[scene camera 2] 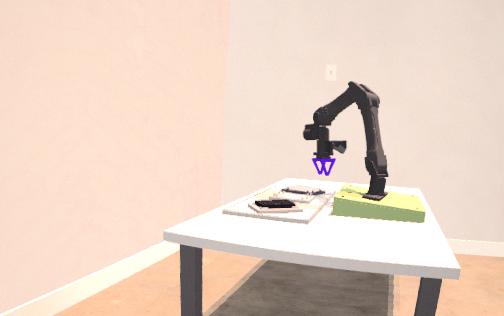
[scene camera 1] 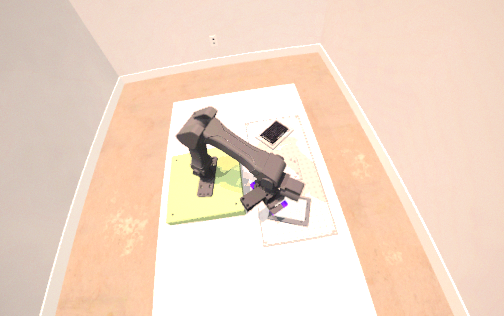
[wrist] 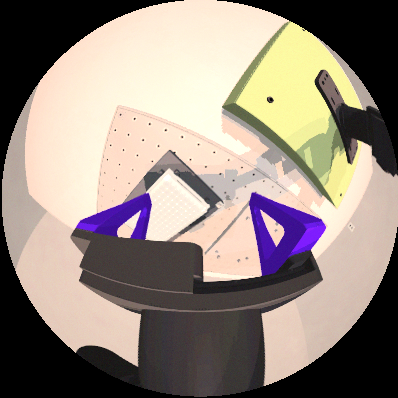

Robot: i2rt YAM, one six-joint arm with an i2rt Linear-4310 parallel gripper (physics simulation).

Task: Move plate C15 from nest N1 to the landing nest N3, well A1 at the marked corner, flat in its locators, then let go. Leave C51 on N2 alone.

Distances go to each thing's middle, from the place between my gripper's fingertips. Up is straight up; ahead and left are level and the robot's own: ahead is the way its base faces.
My gripper is now 9 cm short of the translucent white well plate (wrist: 174, 204) and 7 cm above it.
